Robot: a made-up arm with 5 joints.
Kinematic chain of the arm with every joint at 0, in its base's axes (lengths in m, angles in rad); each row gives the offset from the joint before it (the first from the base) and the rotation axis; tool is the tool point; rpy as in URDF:
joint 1: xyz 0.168 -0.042 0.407 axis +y
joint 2: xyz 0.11 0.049 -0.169 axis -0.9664 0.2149 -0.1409
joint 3: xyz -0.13 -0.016 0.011 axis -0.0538 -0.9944 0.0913
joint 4: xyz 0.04 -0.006 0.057 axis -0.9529 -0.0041 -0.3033
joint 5: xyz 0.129 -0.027 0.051 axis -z
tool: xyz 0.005 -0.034 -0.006 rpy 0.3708 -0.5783 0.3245
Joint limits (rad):
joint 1: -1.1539..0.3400
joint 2: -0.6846..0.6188
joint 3: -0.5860..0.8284
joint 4: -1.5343..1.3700
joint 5: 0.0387..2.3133
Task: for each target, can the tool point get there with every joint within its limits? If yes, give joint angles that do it. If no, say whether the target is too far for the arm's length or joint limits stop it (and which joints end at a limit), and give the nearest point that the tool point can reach.
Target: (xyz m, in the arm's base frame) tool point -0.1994 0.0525 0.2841
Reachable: no: joint limits stop it (at a limit: joint 1, joint 3, joint 4, joint 5) | nearest point 0.0970 0.0183 0.4116 | short by 0.324 m
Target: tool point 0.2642 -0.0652 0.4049
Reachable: yes | joints -0.4606 -0.2884 0.2167 0.0425 2.0264
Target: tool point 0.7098 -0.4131 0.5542
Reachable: no: too far | nearest point 0.4367 -0.0716 0.4800 | short by 0.444 m
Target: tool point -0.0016 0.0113 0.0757
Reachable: no: joint limits stop it (at a limit: joint 1, joint 3, joint 4) | nearest point 0.2308 -0.0117 0.1468 | short by 0.244 m
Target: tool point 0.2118 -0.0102 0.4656
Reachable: yes | joints -0.4268 0.1620 0.4078 0.7902 0.5431
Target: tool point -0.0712 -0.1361 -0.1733
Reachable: no: too far | nearest point 0.2406 -0.0328 0.1334 | short by 0.449 m
